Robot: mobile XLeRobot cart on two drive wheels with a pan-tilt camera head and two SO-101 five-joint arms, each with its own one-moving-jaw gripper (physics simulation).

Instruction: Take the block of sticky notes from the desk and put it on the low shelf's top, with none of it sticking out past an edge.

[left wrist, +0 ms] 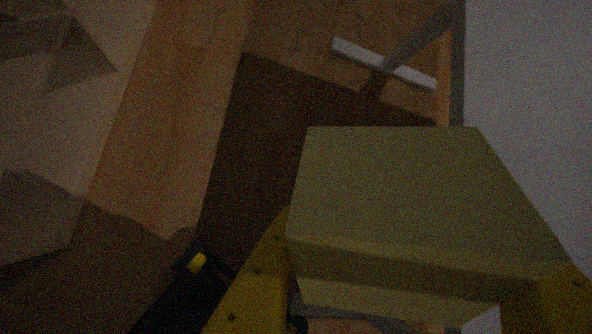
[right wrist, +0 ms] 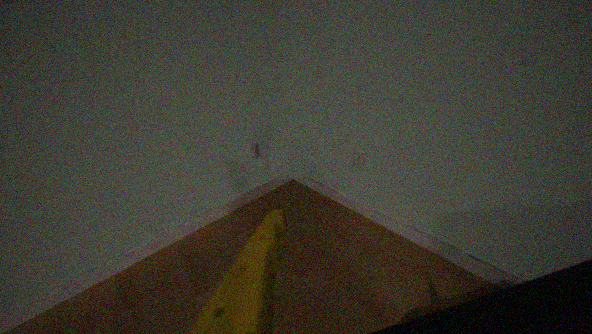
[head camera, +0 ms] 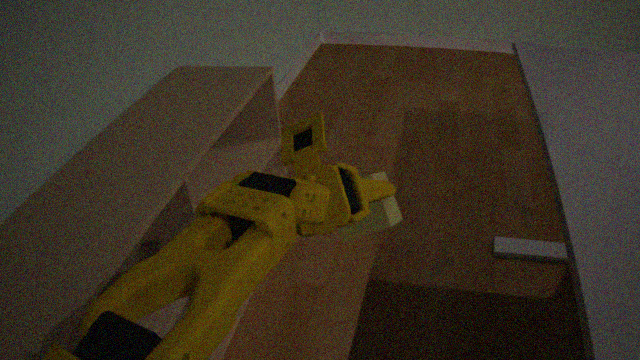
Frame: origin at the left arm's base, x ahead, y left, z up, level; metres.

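Seen in the pictures: left hand, its tool point: (left wrist: 300,218) (head camera: 337,209); right hand, its tool point: (right wrist: 285,220).
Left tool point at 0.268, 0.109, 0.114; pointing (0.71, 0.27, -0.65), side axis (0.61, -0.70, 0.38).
A point is followed by its place in that frame, as x, y, z.
The block of sticky notes (head camera: 394,210) {0.297, 0.062, 0.119} (left wrist: 400,195) {0.283, 0.102, 0.141} is pale yellow-green. My left gripper (head camera: 386,201) (left wrist: 430,250) is shut on it, with a jaw against each of two opposite sides, and holds it in the air. In the head view they appear right of the low shelf, against the wooden floor. The low shelf (head camera: 125,140) {0.353, 0.972, -0.165} is a long pale wooden unit at the left, its top running back along the wall; part of its front is hidden by my left arm. My right gripper (right wrist: 276,220) is open and empty, with one notched jaw in view. The desk cannot be made out.
A white flat bar (head camera: 530,248) (left wrist: 360,54) lies low at the right, near a large pale upright surface (head camera: 575,150) {0.822, 0.012, -0.055} (left wrist: 530,100) {0.741, -0.160, -0.055}. A dark grey post (left wrist: 425,37) {1.363, -0.046, -0.503} crosses the left wrist view's upper right. In the right wrist view, walls meet at a floor corner.
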